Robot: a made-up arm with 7 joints. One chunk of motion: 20 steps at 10 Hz.
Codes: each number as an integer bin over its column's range. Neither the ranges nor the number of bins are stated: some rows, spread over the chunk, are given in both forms.
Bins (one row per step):
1: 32 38 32 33 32 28
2: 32 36 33 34 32 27
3: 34 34 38 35 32 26
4: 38 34 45 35 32 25
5: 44 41 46 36 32 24
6: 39 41 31 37 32 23
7: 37 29 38 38 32 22
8: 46 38 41 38 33 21
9: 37 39 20 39 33 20
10: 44 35 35 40 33 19
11: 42 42 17 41 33 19
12: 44 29 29 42 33 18
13: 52 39 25 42 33 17
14: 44 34 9 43 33 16
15: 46 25 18 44 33 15
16: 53 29 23 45 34 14
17: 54 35 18 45 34 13
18: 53 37 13 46 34 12
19: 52 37 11 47 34 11
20: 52 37 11 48 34 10
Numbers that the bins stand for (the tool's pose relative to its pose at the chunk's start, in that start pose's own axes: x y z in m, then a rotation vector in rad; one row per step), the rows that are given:
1: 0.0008 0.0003 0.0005 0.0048 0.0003 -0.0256
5: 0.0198 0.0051 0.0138 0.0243 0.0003 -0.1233
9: 0.0087 0.0019 -0.0110 0.0438 0.0010 -0.2211
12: 0.0198 -0.0140 -0.0024 0.0633 0.0010 -0.2700
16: 0.0341 -0.0140 -0.0081 0.0829 0.0016 -0.3678
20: 0.0325 -0.0013 -0.0195 0.1024 0.0016 -0.4656
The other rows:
2: 0.0008 -0.0029 0.0014 0.0113 0.0003 -0.0500
3: 0.0040 -0.0060 0.0062 0.0178 0.0003 -0.0744
4: 0.0103 -0.0060 0.0129 0.0178 0.0003 -0.0989
6: 0.0119 0.0051 -0.0005 0.0308 0.0003 -0.1478
7: 0.0087 -0.0140 0.0062 0.0373 0.0003 -0.1722
8: 0.0230 0.0003 0.0090 0.0373 0.0010 -0.1967
10: 0.0198 -0.0044 0.0033 0.0503 0.0010 -0.2456
11: 0.0167 0.0067 -0.0138 0.0568 0.0010 -0.2456
13: 0.0325 0.0019 -0.0062 0.0633 0.0010 -0.2944
14: 0.0198 -0.0060 -0.0214 0.0698 0.0010 -0.3189
15: 0.0230 -0.0203 -0.0129 0.0763 0.0010 -0.3433
17: 0.0357 -0.0044 -0.0129 0.0829 0.0016 -0.3922
18: 0.0341 -0.0013 -0.0176 0.0894 0.0016 -0.4167
19: 0.0325 -0.0013 -0.0195 0.0959 0.0016 -0.4411

